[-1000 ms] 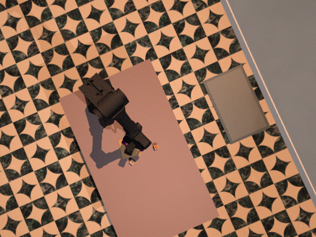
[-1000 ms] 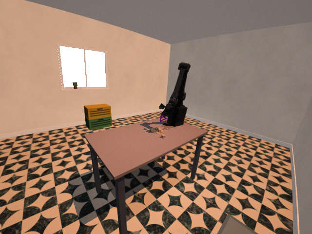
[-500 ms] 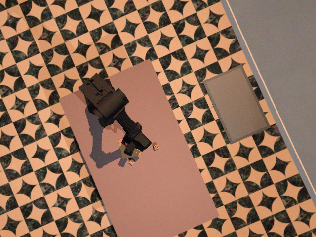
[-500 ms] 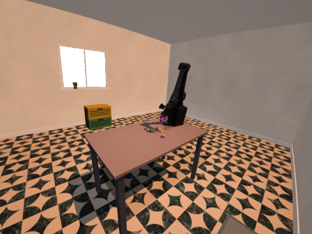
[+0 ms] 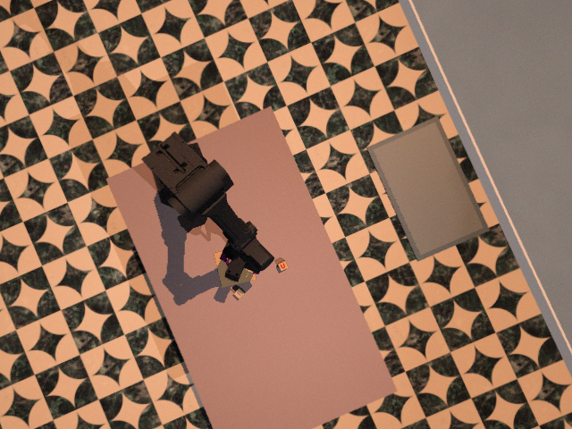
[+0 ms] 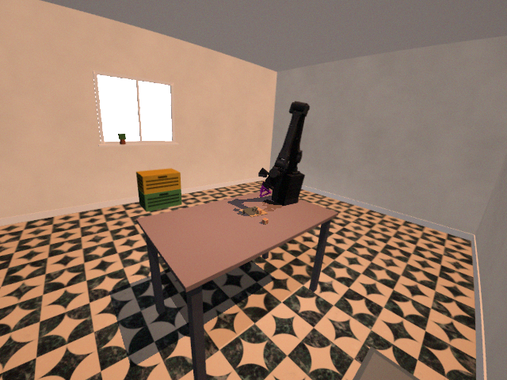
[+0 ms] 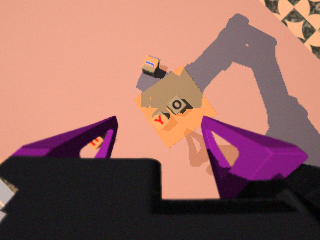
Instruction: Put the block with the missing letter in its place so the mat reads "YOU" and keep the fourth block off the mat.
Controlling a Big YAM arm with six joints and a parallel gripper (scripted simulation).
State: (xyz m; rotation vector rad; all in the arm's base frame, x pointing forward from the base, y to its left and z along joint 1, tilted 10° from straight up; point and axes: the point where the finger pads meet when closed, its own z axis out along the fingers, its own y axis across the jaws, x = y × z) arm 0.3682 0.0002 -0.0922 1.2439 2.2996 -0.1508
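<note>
Right now the U block is 140 mm below my hand, 110 mm to the left of it and 90 mm ahead of it. From my hand the other things lie so: O block (130 mm below, 50 mm to the right, 10 mm behind); Y block (130 mm below); mat (150 mm below, 50 mm to the right, 10 mm behind).
</note>
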